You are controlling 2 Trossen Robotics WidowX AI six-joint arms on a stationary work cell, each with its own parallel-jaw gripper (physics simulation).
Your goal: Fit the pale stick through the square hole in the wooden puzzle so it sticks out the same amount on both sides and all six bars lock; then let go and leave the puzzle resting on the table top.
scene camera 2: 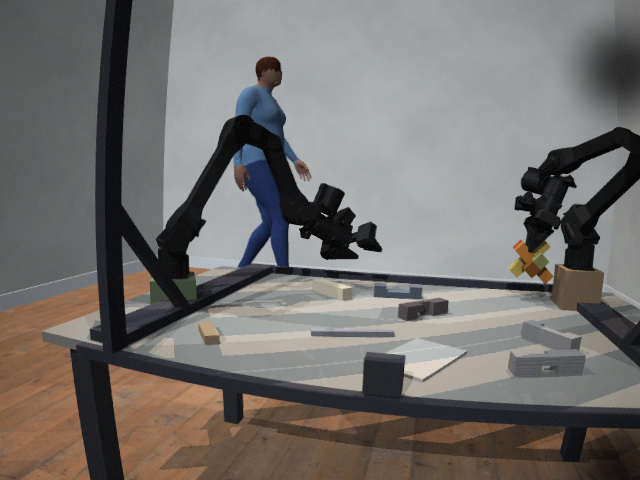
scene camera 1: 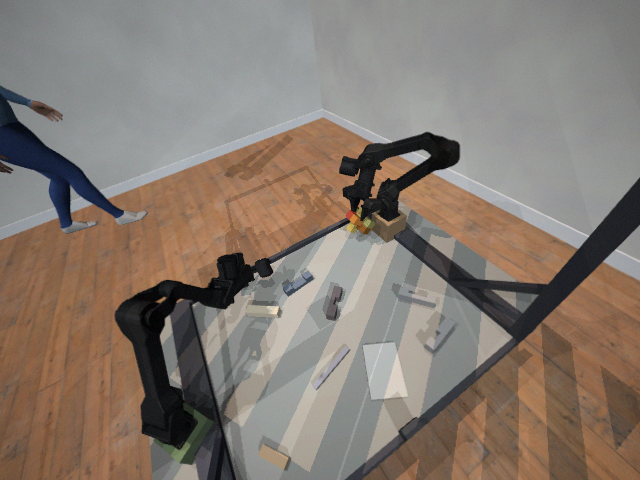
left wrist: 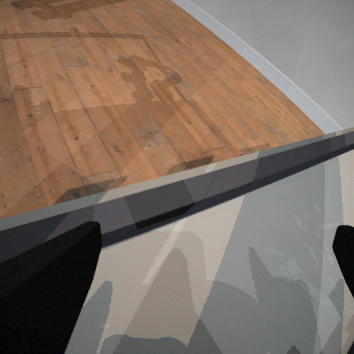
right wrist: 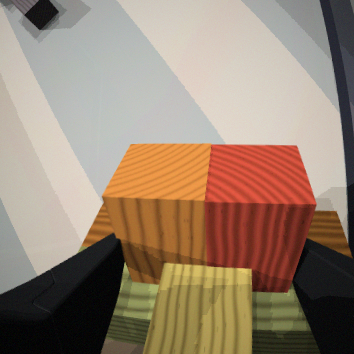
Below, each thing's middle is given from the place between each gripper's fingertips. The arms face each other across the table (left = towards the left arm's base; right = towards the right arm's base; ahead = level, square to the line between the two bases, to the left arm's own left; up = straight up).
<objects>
My right gripper is now 80 mm past the tan arm base (scene camera 2: 570, 287), 110 mm to the left of it and 80 mm above it.
Right now my left hand is 260 mm past the tan arm base, 500 mm to the left of it and 40 mm above it.
</objects>
